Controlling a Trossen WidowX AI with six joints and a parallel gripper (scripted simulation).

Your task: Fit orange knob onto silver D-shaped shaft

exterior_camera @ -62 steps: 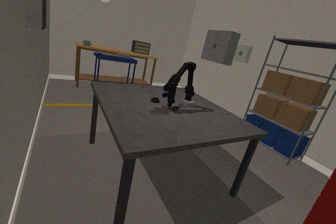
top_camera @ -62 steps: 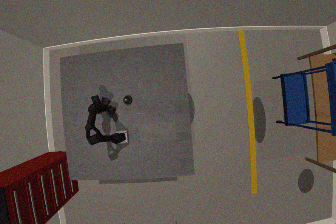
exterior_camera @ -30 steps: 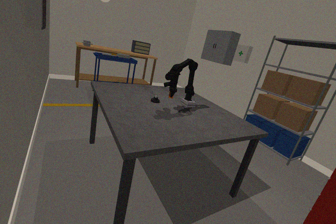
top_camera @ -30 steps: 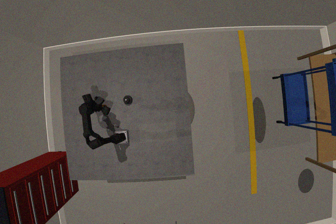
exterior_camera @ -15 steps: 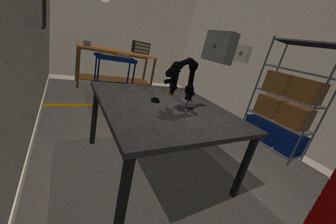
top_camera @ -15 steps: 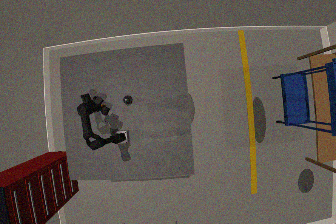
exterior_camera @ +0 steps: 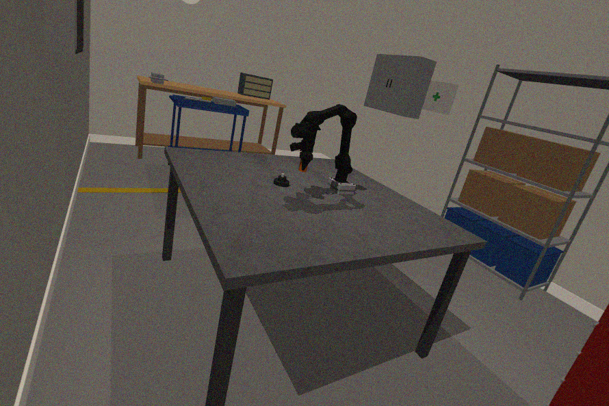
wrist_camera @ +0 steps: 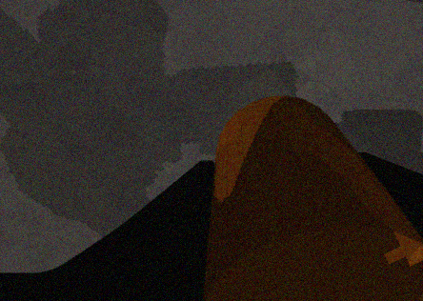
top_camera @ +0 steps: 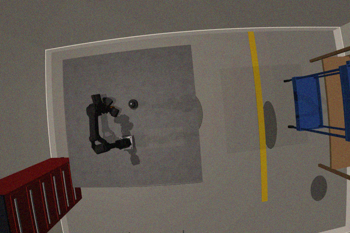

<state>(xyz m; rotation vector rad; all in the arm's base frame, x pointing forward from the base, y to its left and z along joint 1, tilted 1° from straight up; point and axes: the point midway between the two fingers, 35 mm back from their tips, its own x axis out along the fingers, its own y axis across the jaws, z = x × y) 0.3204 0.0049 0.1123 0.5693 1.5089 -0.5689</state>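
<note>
The dark round pedestal is 14 cm to the right of my gripper tip and 11 cm below it. From my gripper tip the other things lie so: orange knob: 3 cm above.
</note>
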